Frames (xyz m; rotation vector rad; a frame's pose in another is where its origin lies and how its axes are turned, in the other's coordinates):
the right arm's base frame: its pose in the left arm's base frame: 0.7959 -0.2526 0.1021 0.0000 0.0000 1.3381
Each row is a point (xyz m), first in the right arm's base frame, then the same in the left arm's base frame.
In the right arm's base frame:
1: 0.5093 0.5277 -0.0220
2: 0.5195 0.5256 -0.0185
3: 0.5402 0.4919 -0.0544
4: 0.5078 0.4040 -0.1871
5: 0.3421 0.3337 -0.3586
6: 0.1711 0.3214 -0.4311
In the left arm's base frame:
1: 0.3999 0.3647 0.0801
2: 0.4043 0.3741 0.0836
3: 0.4418 0.3865 0.0477
4: 0.5199 0.3347 -0.0850
5: 0.5501 0.1572 -0.2565
6: 0.5226 -0.0120 -0.3290

